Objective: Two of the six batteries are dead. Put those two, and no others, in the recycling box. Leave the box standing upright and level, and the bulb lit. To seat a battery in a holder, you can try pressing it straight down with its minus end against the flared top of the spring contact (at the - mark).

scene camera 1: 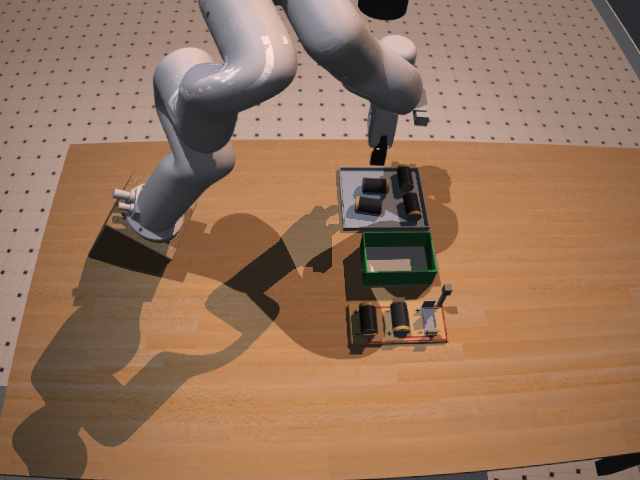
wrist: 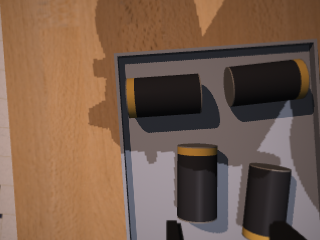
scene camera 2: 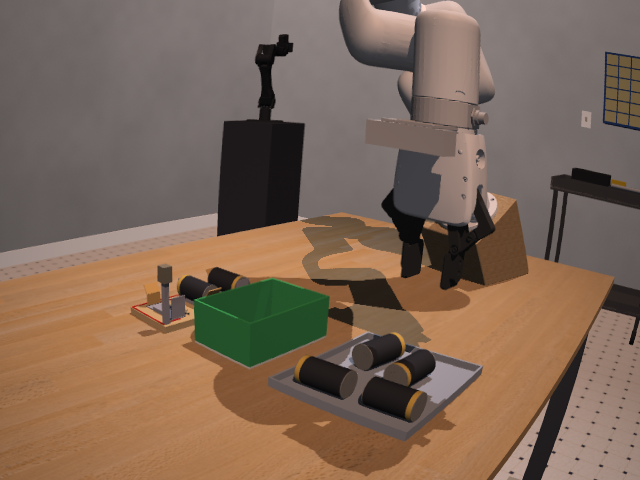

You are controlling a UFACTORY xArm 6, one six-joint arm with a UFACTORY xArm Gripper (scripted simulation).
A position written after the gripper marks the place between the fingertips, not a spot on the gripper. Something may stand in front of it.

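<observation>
Scene camera 2 has the gripper (scene camera 2: 429, 281), plus a green recycling box (scene camera 2: 250, 345) and a grey tray (scene camera 2: 446, 380). On scene camera 1 you'd get the box (scene camera 1: 394, 258), the tray (scene camera 1: 393, 217) and the gripper (scene camera 1: 376, 155) as well. As for the wrist view, the tray (wrist: 273, 133) is there, but the green recycling box is out of frame in the wrist view.
</observation>
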